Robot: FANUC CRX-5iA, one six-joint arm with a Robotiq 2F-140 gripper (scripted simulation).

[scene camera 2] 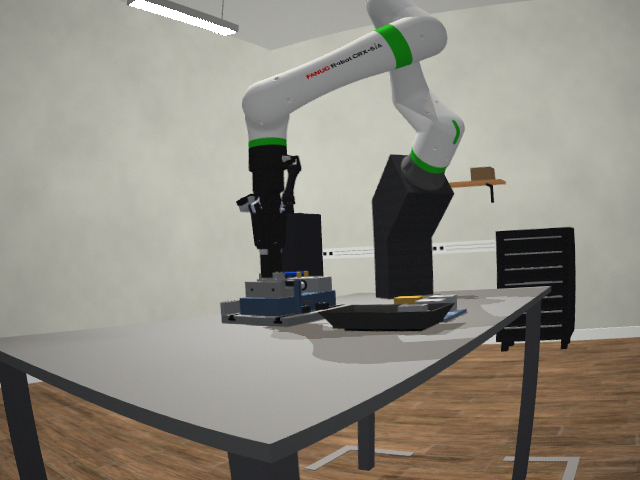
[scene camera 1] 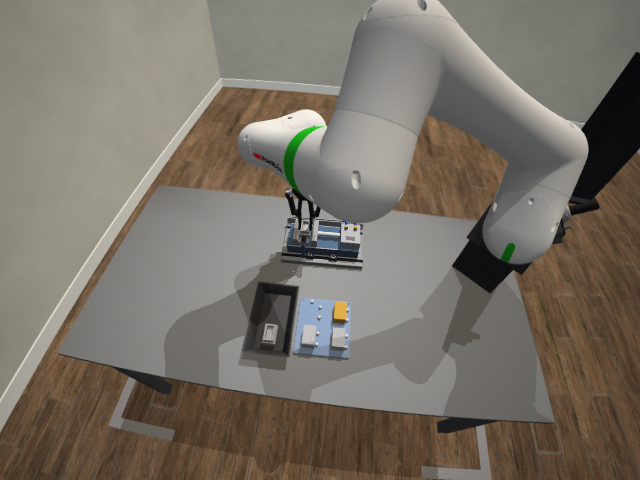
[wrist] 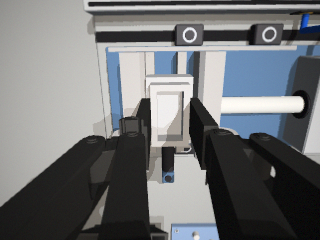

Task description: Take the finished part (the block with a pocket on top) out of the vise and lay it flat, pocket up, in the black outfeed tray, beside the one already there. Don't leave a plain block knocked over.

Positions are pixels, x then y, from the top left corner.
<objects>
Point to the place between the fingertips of my gripper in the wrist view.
169,113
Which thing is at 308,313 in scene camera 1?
A light blue fixture plate.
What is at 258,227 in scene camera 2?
My gripper.
</objects>
